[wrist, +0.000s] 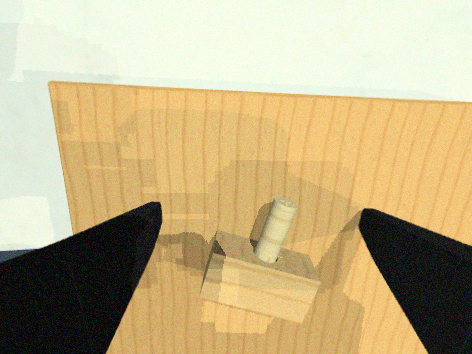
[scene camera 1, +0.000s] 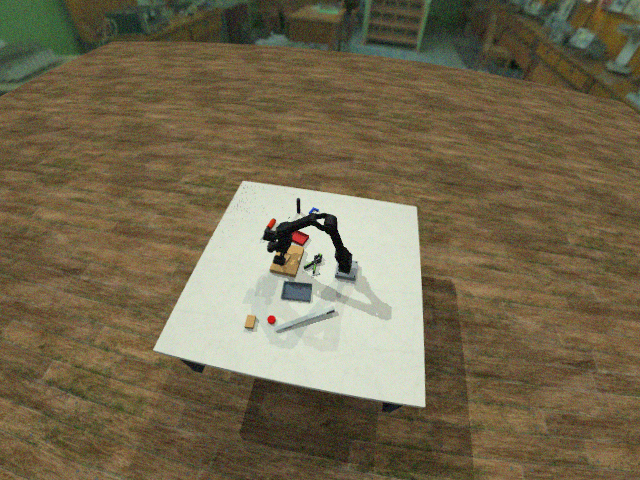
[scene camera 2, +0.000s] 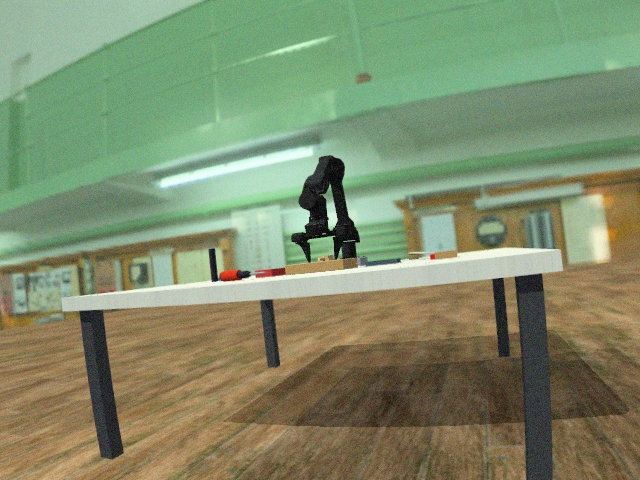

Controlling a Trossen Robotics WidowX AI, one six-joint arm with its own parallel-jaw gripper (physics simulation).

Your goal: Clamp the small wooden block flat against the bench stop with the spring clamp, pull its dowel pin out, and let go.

In view: the gripper (scene camera 2: 322, 261), a dowel pin (wrist: 282, 211) and a wooden board (scene camera 2: 341, 264).
The gripper shows as well in the wrist view (wrist: 260, 214). The wooden board shows as well in the wrist view (wrist: 215, 159).
